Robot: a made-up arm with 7 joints. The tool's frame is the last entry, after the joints.
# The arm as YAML. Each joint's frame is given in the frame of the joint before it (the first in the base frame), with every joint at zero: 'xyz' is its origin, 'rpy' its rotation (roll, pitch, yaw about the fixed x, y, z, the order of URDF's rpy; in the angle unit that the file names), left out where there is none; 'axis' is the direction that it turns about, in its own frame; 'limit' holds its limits. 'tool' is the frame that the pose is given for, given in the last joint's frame.
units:
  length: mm
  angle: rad
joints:
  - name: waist
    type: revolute
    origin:
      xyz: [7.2, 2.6, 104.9]
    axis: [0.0, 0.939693, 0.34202]
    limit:
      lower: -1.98
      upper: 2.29
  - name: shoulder
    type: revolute
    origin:
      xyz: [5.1, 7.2, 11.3]
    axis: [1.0, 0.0, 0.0]
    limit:
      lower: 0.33
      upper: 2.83
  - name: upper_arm
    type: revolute
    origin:
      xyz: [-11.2, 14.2, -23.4]
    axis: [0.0, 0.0, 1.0]
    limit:
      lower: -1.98
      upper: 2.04
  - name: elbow
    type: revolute
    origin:
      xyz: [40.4, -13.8, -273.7]
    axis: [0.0, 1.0, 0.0]
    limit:
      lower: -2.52
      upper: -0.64
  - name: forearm
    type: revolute
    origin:
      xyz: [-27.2, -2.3, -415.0]
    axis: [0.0, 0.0, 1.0]
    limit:
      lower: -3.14
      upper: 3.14
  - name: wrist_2
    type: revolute
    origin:
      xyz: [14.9, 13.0, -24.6]
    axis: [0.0, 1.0, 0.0]
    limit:
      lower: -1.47
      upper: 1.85
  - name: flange
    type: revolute
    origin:
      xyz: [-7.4, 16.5, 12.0]
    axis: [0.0, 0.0, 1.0]
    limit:
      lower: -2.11
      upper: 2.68
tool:
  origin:
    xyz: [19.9, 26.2, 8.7]
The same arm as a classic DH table. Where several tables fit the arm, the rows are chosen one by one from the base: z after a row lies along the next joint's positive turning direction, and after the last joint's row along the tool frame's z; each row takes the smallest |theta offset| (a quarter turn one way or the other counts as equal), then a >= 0, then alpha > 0; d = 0 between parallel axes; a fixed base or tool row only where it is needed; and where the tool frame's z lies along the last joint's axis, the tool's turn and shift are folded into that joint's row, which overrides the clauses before.
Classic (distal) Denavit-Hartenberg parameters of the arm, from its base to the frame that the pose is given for. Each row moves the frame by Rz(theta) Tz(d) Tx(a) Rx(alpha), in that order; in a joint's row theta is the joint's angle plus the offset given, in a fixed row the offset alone. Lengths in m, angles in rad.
base (fixed): theta0 0.0000; d 0.1040; a 0.0072; alpha -1.2218
waist: theta0 -1.5708; d 0.0134; a 0.0082; alpha -1.5708
shoulder: theta0 1.2218; d -0.0061; a -0.0142; alpha 1.5708
upper_arm: theta0 1.5708; d -0.2971; a 0.0404; alpha -1.5708
elbow: theta0 0.0000; d -0.0161; a -0.0272; alpha 1.5708
forearm: theta0 0.0000; d -0.4396; a 0.0149; alpha -1.5708
wrist_2: theta0 0.0000; d 0.0295; a -0.0074; alpha 1.5708
flange: theta0 0.9212; d 0.0000; a 0.0329; alpha 0.0000
tool (fixed): theta0 -0.9212; d 0.0207; a 0.0000; alpha 0.0000
Joint limits (rad, base to tool): -1.9800..2.2900 0.3300..2.8300 -1.9800..2.0400 -2.5200..-0.6400 -3.1400..3.1400 -1.4700..1.8500 -2.1100..2.6800

